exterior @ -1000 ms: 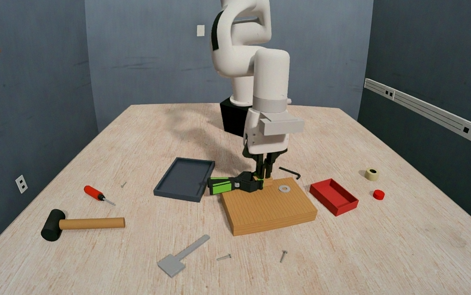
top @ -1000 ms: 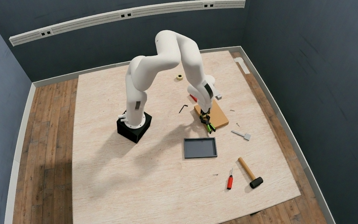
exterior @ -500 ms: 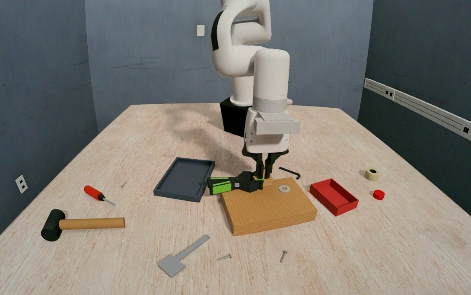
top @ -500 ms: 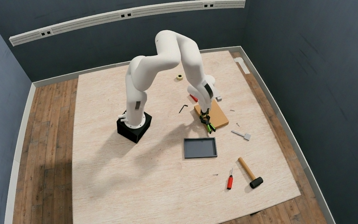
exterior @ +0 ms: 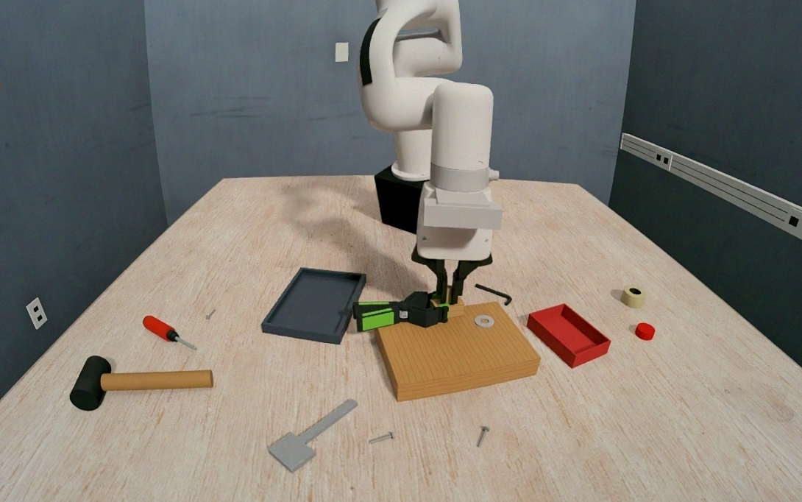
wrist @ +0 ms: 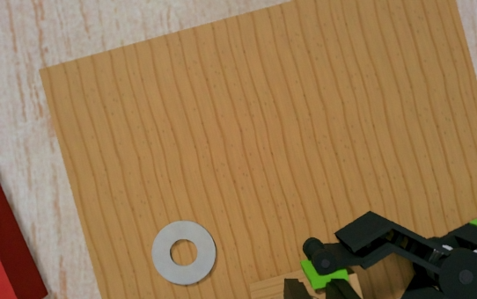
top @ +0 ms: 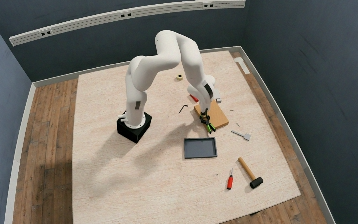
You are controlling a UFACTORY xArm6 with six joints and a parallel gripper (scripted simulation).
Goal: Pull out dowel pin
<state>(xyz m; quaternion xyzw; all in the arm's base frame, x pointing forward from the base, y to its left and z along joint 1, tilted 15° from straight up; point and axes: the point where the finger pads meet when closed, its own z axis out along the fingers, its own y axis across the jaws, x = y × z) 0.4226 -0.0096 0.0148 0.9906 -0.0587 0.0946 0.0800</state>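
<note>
Right now my hand is 20 mm above the dowel pin. From my hand the other things lie so: small wooden block: 40 mm below; hex key: 90 mm behind, 120 mm to the left, 80 mm below; washer: 20 mm ahead, 50 mm to the left, 50 mm below.
</note>
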